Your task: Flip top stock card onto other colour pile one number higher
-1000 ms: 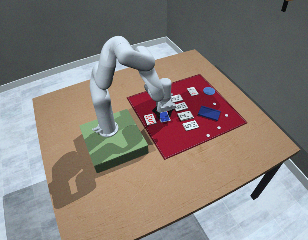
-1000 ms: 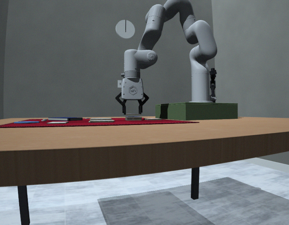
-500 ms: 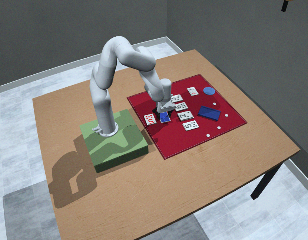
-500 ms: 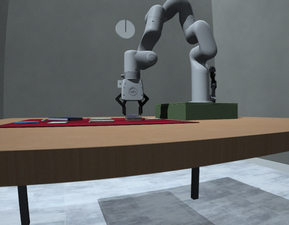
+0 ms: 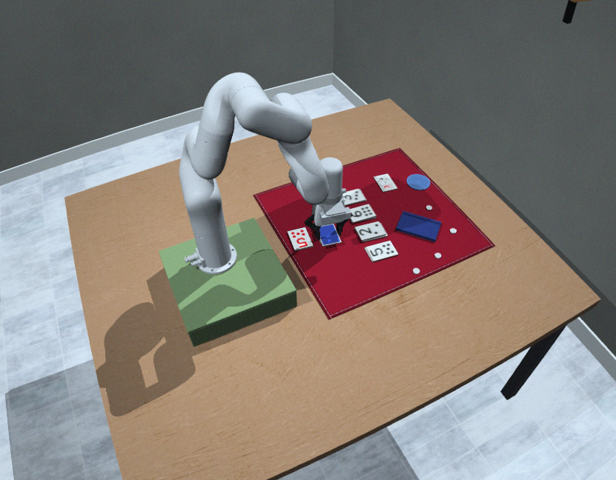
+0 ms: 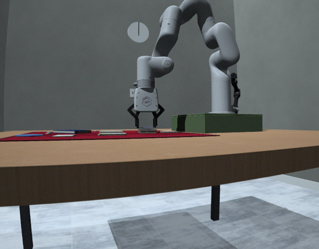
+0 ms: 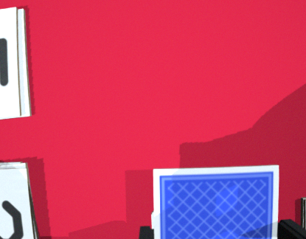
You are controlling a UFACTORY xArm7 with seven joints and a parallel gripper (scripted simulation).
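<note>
Now: hand 3 cm to the right of the card and 2 cm above it. Round my hand: red mat (18 cm ahead, 2 cm to the left, 5 cm below).
</note>
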